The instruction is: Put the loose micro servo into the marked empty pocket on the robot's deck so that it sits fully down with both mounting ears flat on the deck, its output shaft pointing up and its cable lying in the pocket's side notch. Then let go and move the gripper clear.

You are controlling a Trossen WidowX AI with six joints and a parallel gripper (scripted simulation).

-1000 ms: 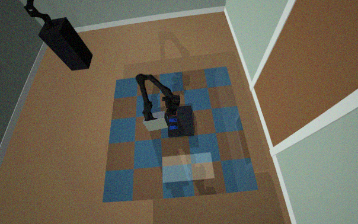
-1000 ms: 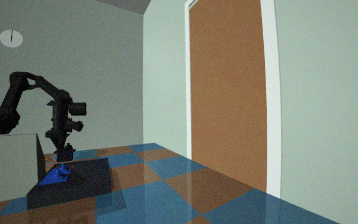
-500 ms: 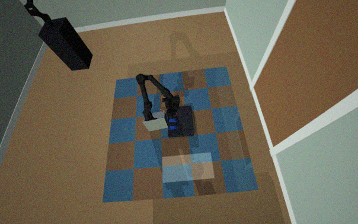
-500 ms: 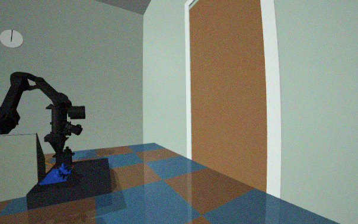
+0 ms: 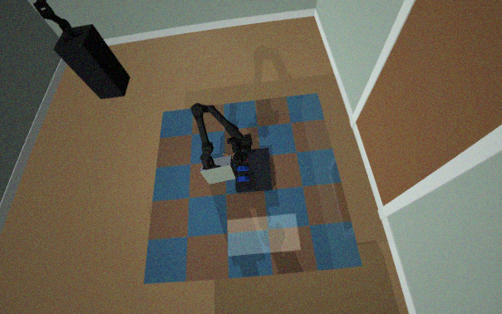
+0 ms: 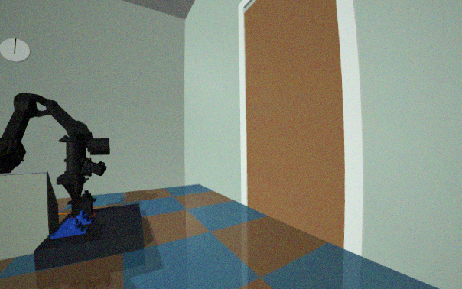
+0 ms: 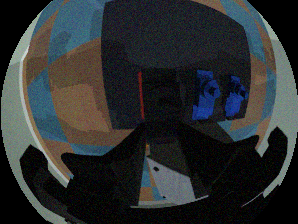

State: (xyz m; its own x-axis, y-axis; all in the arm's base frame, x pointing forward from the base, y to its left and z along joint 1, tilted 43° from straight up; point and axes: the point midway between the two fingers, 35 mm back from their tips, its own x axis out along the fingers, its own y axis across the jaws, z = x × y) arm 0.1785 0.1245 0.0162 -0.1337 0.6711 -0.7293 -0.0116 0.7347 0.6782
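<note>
The dark robot deck is 120 mm ahead of my gripper tip, 80 mm below it and 70 mm to the right of it.
</note>
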